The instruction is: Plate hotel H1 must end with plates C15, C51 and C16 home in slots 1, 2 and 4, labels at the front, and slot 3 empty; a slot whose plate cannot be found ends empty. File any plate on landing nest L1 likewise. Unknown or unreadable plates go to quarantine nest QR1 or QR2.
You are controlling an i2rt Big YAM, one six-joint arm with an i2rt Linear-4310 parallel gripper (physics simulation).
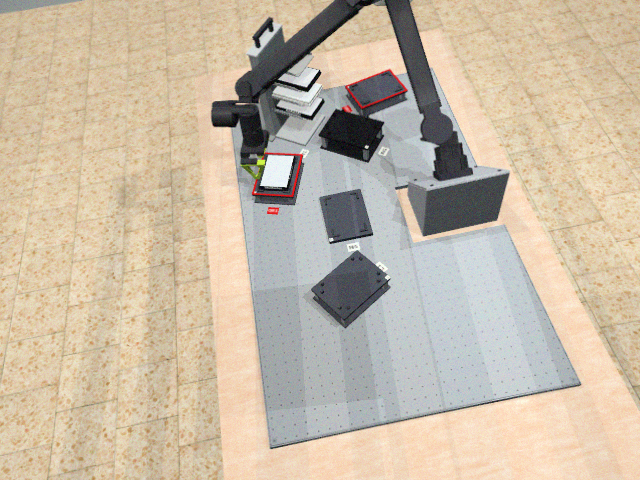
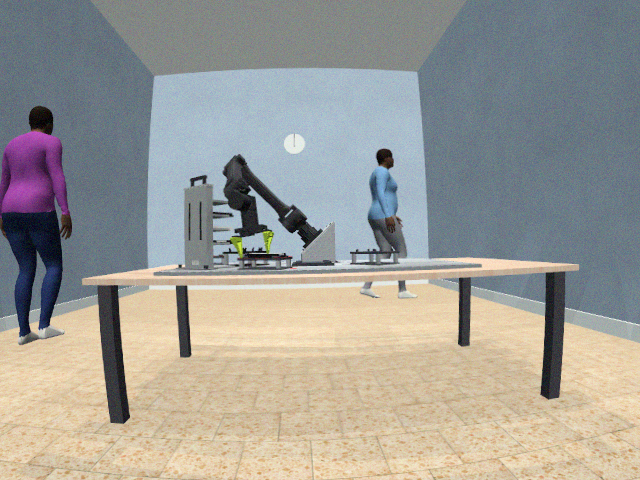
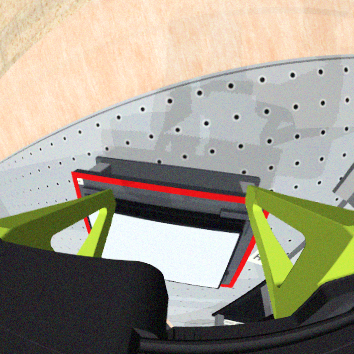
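Where they show: gripper, fingertip midpoint: (image 1: 259, 168) (image 2: 254, 256) (image 3: 178, 195); arm's base, link origin: (image 1: 452, 175) (image 2: 314, 239).
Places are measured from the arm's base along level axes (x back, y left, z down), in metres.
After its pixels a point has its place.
A plate with a white top and dark rim (image 1: 277, 171) @[x -0.469, y -0.154, z 0.053 m] (image 3: 170, 245) @[x -0.482, y -0.172, z 0.053 m] lies on a red-bordered quarantine nest (image 1: 255, 194) @[x -0.539, y -0.092, z 0.068 m] (image 3: 160, 189) @[x -0.526, y -0.171, z 0.067 m]; its label does not show. My gripper (image 1: 256, 173) @[x -0.523, y -0.185, z 0.061 m] (image 2: 254, 253) @[x -0.523, y -0.185, z 0.061 m] (image 3: 178, 195) @[x -0.523, y -0.185, z 0.061 m] is open, its green fingers above that nest at either side of the plate, holding nothing. Plate hotel H1 (image 1: 266, 46) @[x -0.445, y -0.393, z -0.194 m] (image 2: 199, 227) @[x -0.472, y -0.402, z -0.046 m] stands upright near it, with white-topped and dark-edged plates (image 1: 299, 77) @[x -0.367, y -0.354, z -0.106 m] (image 1: 301, 106) @[x -0.375, y -0.352, z -0.001 m] on its shelves; I cannot read their labels or tell every slot. Another red-bordered nest (image 1: 376, 88) @[x -0.131, y -0.461, z 0.067 m] bears no plate. Which nest is L1 cannot be read.
A tall black stand (image 1: 351, 129) @[x -0.236, y -0.274, z 0.047 m] is beside the hotel. A low dark nest (image 1: 346, 215) @[x -0.290, y 0.008, z 0.095 m] and a raised dark nest (image 1: 351, 289) @[x -0.308, y 0.268, z 0.058 m] (image 2: 374, 252) @[x -0.394, y 0.239, z 0.060 m] stand farther along the board. The arm's grey base (image 1: 460, 201) @[x -0.002, y 0.091, z -0.003 m] (image 2: 320, 245) @[x -0.099, y 0.032, z 0.029 m] is at the side. Two people (image 2: 33, 175) (image 2: 382, 193) are in the room.
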